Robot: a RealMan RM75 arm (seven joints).
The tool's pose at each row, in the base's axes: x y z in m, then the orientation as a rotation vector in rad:
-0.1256 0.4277 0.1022 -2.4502 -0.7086 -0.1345
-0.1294 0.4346 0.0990 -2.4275 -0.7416 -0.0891
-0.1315 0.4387 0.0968 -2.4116 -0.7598 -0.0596
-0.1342 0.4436 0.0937 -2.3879 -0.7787 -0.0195
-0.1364 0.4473 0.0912 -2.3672 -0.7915 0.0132
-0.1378 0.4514 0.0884 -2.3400 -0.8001 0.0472
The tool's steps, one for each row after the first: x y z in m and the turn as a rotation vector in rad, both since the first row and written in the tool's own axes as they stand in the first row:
-0.0009 -0.0051 0.0067 0.0260 -0.0346 -0.0168
-0.0013 -0.0079 0.0110 0.0441 -0.0562 -0.0258
-0.0021 -0.0111 0.0164 0.0713 -0.0838 -0.0343
-0.0029 -0.0136 0.0207 0.0948 -0.1056 -0.0397
-0.0030 -0.0157 0.0254 0.1252 -0.1262 -0.0431

